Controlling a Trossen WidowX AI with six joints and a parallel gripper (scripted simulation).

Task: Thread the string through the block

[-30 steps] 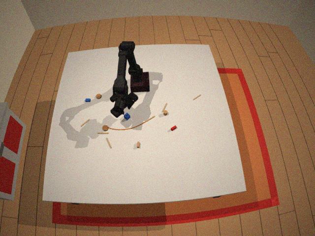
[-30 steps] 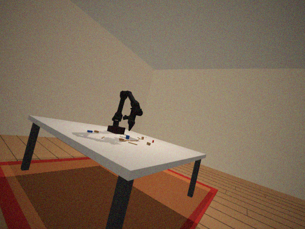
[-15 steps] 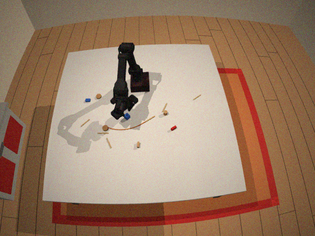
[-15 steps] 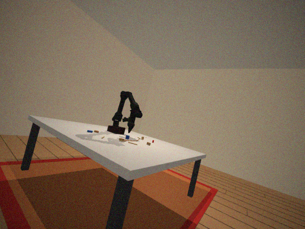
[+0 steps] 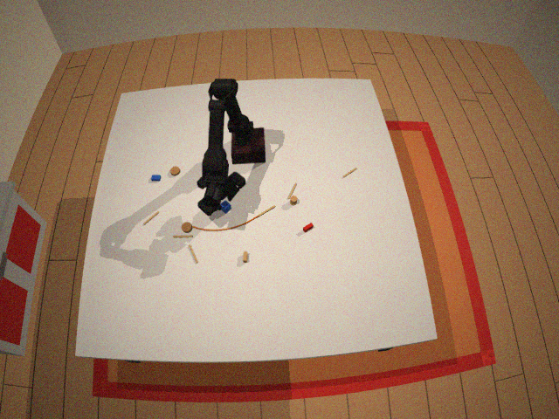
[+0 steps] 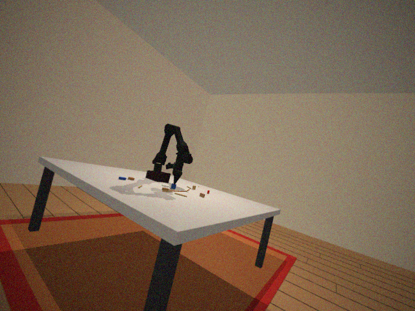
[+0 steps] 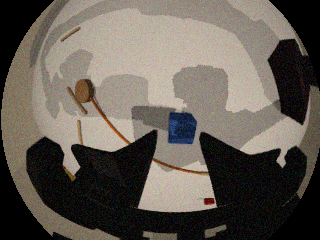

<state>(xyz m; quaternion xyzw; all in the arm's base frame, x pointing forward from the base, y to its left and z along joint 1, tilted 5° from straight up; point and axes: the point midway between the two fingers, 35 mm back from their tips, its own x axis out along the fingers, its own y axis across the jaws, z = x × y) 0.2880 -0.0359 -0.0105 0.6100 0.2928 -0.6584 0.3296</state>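
The blue cube is 20 mm below my gripper tip. Round my gripper tip: thin stick: 140 mm to the left, 30 mm below; red piece: 50 mm ahead, 310 mm to the left, 20 mm below; wooden block: 190 mm ahead, 100 mm to the left, 20 mm below.
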